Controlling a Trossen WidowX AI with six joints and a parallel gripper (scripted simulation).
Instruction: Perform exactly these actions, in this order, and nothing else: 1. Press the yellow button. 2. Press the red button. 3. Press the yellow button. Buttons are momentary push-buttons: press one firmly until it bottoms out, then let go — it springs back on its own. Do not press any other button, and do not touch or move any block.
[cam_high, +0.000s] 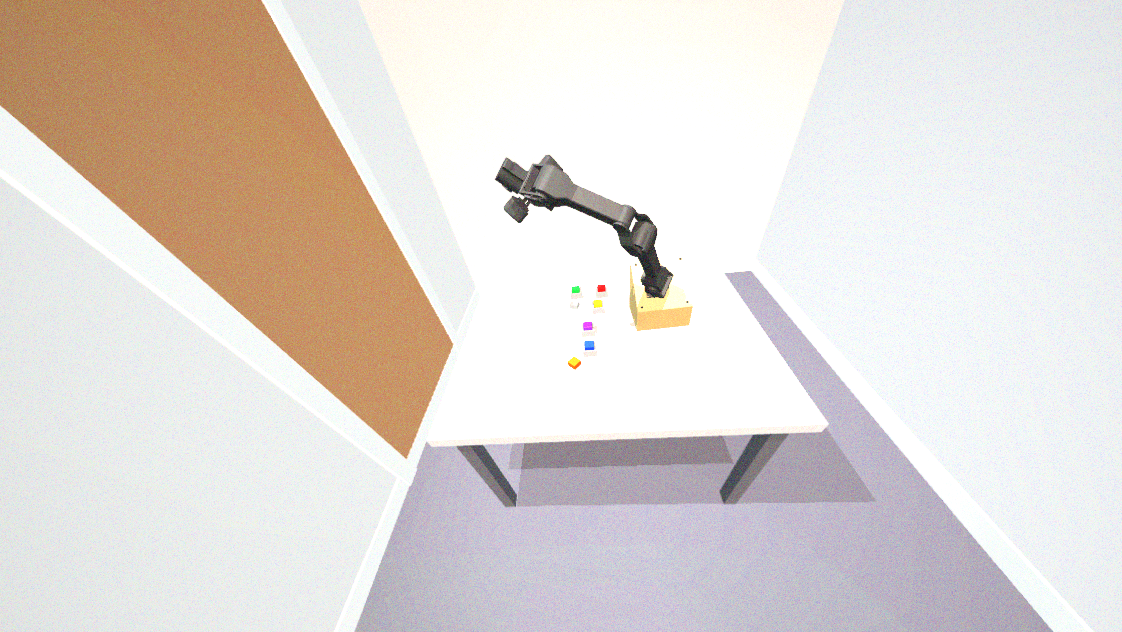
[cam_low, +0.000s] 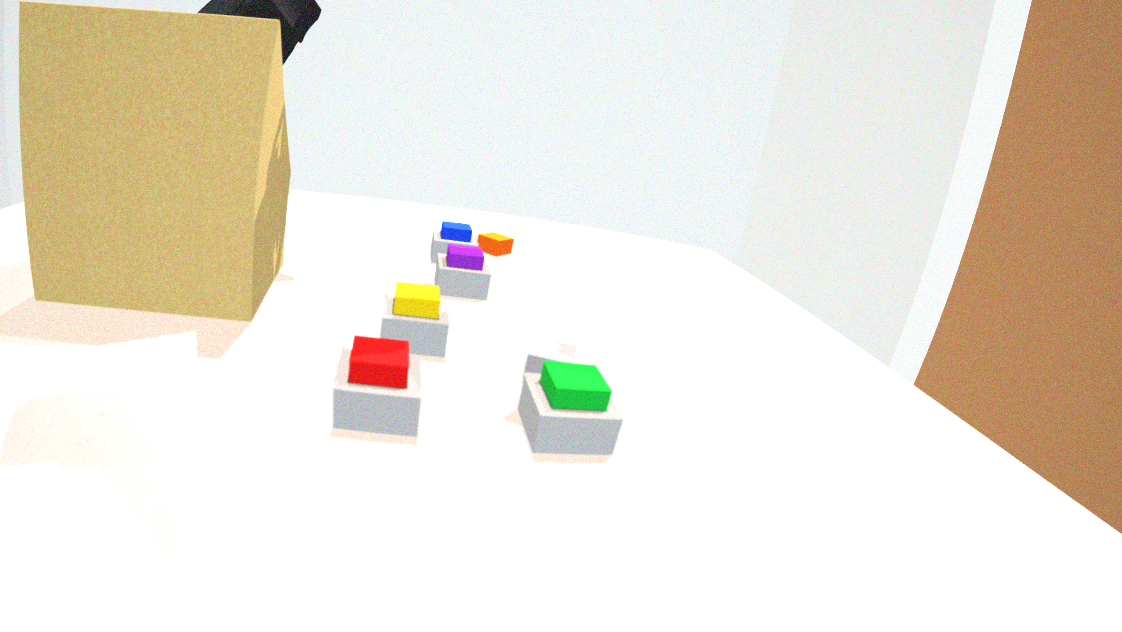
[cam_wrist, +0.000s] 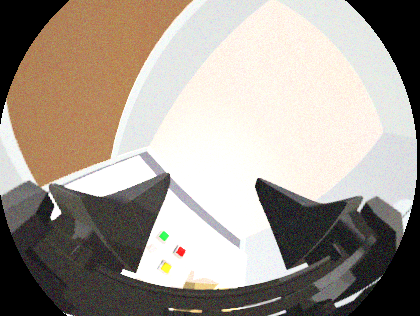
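My gripper tip is now 49 cm above the yellow button, 18 cm past it and 2 cm to the left of it. From my gripper tip the other things lie so: purple button 49 cm below, 13 cm behind, 11 cm to the left; then red button 49 cm below, 20 cm behind, 12 cm to the right; then green button 49 cm below, 13 cm to the right, 9 cm behind.
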